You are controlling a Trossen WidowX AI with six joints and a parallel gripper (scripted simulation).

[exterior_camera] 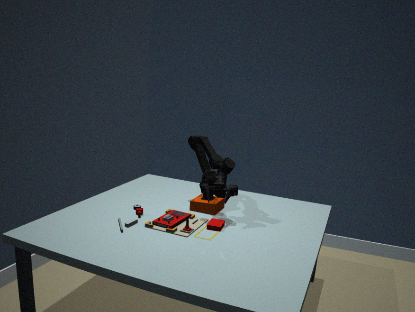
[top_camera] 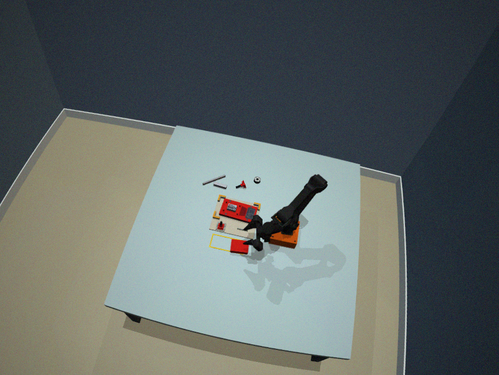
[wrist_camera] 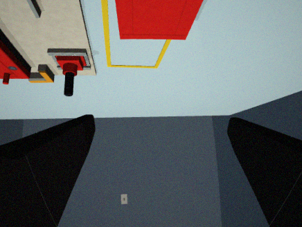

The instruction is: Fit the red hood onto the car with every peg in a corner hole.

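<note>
My gripper tip is now 11 cm above the red hood, 1 cm to the right of it and 1 cm short of it. From my gripper tip the other things lie so: grey engine block: 21 cm to the right, 10 cm below, 9 cm ahead; then thin rod: 41 cm to the right, 22 cm ahead, 12 cm below; then beige jig plate: 19 cm to the right, 11 cm below, 6 cm ahead.
</note>
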